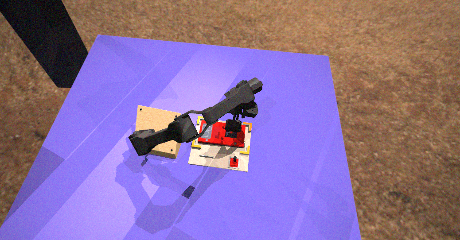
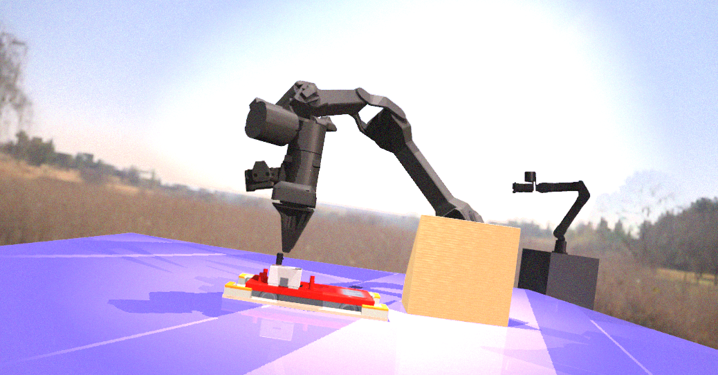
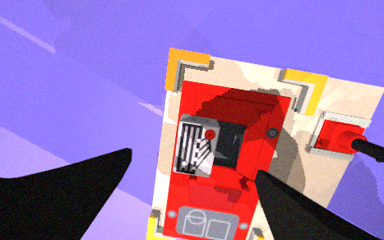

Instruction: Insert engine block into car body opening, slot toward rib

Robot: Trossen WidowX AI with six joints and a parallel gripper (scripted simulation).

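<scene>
My gripper tip is now 4 cm above the grey engine block. From my gripper tip the other things lie so: black peg: 16 cm to the right, 5 cm below; then beige base plate: 7 cm below, 6 cm to the right, 4 cm behind.
</scene>
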